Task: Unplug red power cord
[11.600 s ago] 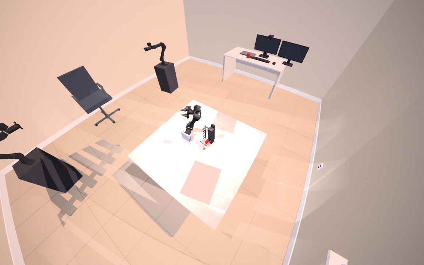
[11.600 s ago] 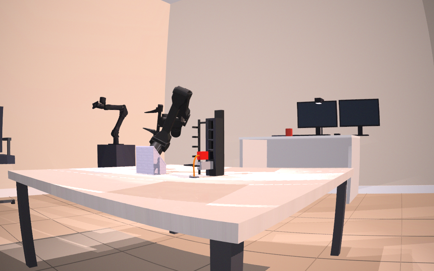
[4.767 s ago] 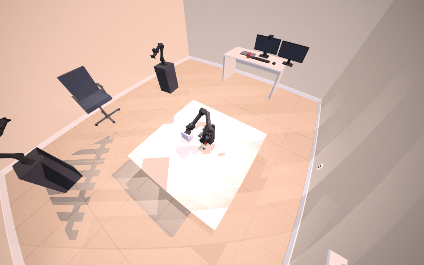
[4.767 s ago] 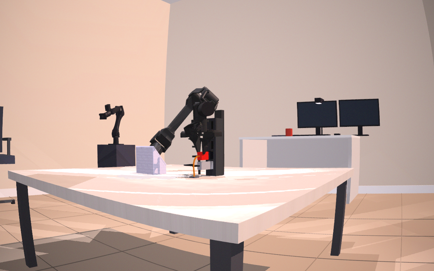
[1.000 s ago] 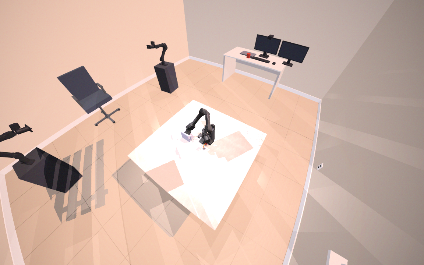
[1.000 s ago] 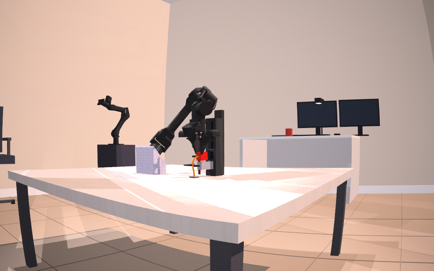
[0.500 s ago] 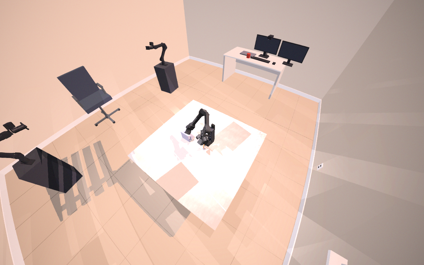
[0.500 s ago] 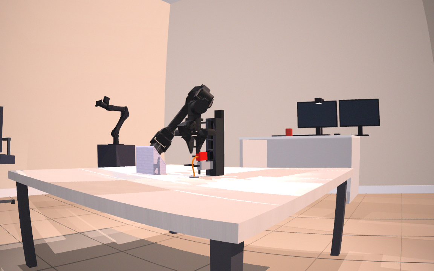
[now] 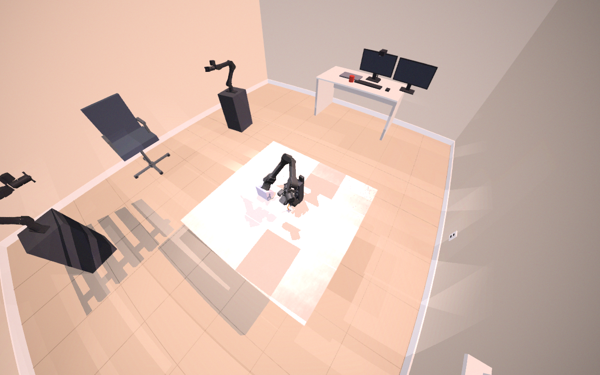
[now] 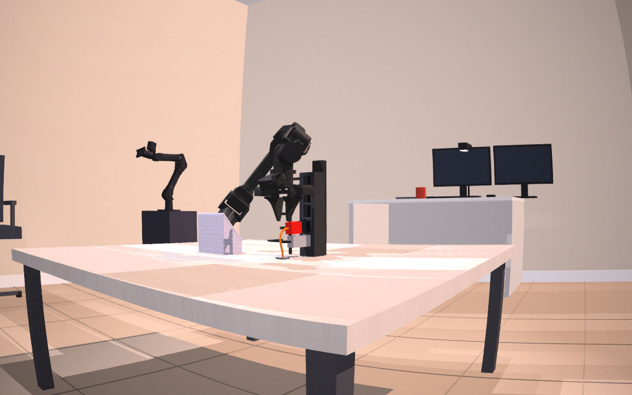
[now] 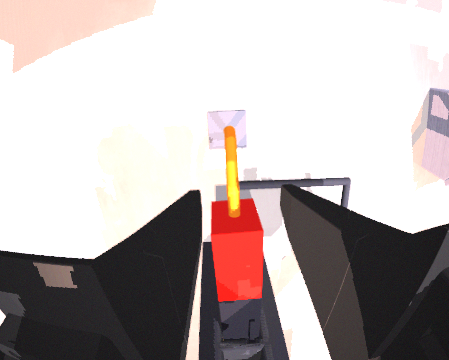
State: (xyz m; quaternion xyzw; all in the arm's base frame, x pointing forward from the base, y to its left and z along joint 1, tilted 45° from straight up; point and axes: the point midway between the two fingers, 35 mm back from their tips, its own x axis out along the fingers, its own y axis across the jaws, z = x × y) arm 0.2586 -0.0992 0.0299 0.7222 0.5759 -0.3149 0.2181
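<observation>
Right now the red plug is 1 cm ahead of my gripper tip, 6 cm to the left of it and 1 cm below it.
</observation>
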